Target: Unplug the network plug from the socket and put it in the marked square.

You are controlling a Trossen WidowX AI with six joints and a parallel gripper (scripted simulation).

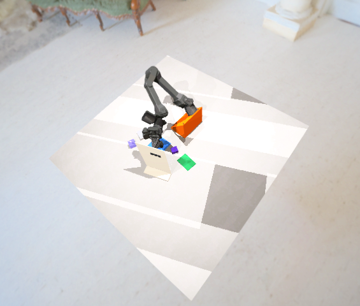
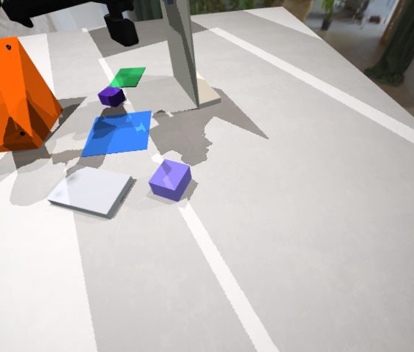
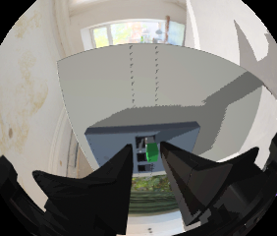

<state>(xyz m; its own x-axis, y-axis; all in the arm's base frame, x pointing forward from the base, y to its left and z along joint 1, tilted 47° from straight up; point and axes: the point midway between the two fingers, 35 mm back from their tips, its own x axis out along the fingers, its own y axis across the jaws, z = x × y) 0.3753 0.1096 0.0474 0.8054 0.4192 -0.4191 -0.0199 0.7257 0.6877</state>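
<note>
Right now the network plug is right at my gripper tip. The rest, counted from my gripper tip: upright panel 9 cm below, 2 cm to the left, 2 cm ahead; flat green square 23 cm below, 14 cm behind, 10 cm to the left; blue square 23 cm below, 13 cm to the right, 11 cm behind.
</note>
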